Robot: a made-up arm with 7 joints. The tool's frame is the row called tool. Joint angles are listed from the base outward. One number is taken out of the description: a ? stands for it. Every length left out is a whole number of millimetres.
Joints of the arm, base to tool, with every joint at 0 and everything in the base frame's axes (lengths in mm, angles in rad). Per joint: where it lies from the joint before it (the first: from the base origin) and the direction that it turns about. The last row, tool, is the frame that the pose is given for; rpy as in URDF.
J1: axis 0 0 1 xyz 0 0 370
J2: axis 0 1 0 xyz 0 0 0
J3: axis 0 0 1 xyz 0 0 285
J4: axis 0 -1 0 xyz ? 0 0
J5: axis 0 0 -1 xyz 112 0 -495
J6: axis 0 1 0 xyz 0 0 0
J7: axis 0 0 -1 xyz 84 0 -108
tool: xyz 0 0 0 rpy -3.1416 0.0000 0.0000
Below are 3 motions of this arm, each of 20 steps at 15 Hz.
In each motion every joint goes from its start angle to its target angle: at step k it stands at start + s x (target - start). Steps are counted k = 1, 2, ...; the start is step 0. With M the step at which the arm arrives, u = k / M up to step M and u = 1 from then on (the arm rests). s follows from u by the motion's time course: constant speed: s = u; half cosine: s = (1 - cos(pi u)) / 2; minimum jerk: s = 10 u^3 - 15 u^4 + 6 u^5.
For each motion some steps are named. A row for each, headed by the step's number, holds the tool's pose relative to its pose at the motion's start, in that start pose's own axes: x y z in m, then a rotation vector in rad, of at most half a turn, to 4 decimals.
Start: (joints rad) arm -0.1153 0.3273 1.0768 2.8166 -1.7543 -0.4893 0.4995
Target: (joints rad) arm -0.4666 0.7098 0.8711 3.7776 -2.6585 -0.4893 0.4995
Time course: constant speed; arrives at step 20
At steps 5, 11, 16, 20:
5: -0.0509 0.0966 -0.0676 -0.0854 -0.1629 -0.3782
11: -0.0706 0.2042 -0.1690 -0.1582 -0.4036 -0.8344
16: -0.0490 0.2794 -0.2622 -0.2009 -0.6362 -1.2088
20: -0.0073 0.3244 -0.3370 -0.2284 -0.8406 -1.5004

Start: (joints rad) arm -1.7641 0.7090 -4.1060 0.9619 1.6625 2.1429 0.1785
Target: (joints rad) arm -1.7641 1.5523 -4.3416 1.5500 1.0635 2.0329 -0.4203
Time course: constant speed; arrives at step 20
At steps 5, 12, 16, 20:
5: -0.1146 -0.0984 -0.0054 -0.1112 -0.0054 -0.3882
12: -0.3109 -0.1736 -0.0577 -0.2193 0.0609 -0.9319
16: -0.4280 -0.1777 -0.1105 -0.2582 0.1421 -1.2306
20: -0.5385 -0.1517 -0.1776 -0.2819 0.2584 -1.5109

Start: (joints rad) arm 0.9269 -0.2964 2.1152 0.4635 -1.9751 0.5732 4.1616
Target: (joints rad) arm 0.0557 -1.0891 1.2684 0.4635 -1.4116 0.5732 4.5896
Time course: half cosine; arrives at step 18
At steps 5, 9, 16, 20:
5: 0.1424 -0.0144 0.0743 -0.0131 0.3702 0.2443
9: 0.4268 -0.0086 0.0837 0.1080 1.0297 0.6412
16: 0.7359 0.0203 -0.1584 0.6666 1.9008 0.9689
20: 0.7472 0.0206 -0.1804 0.7191 1.9478 0.9737

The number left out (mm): 58
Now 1 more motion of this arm.
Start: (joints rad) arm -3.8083 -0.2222 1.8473 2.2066 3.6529 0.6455 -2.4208
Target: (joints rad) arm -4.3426 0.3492 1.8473 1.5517 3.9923 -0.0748 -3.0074
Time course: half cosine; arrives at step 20
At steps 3, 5, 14, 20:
3: 0.0247 0.0353 -0.0014 -0.0753 0.0021 -0.0402
5: 0.0680 0.0909 -0.0084 -0.2009 0.0038 -0.0996
14: 0.3641 0.3223 -0.1755 -0.9626 -0.0591 -0.1954
20: 0.4340 0.3408 -0.2476 -1.1196 -0.1046 -0.1126

